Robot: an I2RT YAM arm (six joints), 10 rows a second.
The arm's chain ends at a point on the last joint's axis. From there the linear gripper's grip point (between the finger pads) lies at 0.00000 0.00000 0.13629 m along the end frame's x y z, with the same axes.
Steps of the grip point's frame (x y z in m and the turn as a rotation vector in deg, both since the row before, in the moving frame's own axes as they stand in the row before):
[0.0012, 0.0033, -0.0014, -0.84, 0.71, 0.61]
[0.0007, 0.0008, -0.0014, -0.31, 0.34, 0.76]
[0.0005, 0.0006, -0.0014, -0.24, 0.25, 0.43]
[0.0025, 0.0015, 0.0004, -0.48, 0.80, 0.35]
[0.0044, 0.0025, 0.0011, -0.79, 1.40, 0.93]
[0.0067, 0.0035, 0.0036, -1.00, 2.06, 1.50]
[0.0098, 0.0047, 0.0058, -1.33, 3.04, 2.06]
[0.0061, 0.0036, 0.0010, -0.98, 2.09, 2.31]
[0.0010, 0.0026, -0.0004, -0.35, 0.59, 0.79]
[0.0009, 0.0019, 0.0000, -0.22, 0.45, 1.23]
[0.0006, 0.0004, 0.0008, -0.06, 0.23, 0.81]
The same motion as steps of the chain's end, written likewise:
[-0.0005, 0.0013, -0.0014, -0.84, 0.71, 0.61]
[-0.0001, 0.0001, -0.0014, -0.31, 0.34, 0.76]
[-0.0001, 0.0000, -0.0014, -0.24, 0.25, 0.43]
[0.0006, 0.0004, 0.0004, -0.48, 0.80, 0.35]
[0.0011, 0.0006, 0.0012, -0.79, 1.40, 0.93]
[0.0018, 0.0011, 0.0037, -1.00, 2.06, 1.50]
[0.0026, 0.0014, 0.0060, -1.33, 3.04, 2.06]
[0.0012, 0.0012, 0.0011, -0.98, 2.09, 2.31]
[-0.0004, 0.0018, -0.0004, -0.35, 0.59, 0.79]
[-0.0002, 0.0014, 0.0000, -0.22, 0.45, 1.23]
[0.0001, 0.0003, 0.0008, -0.06, 0.23, 0.81]

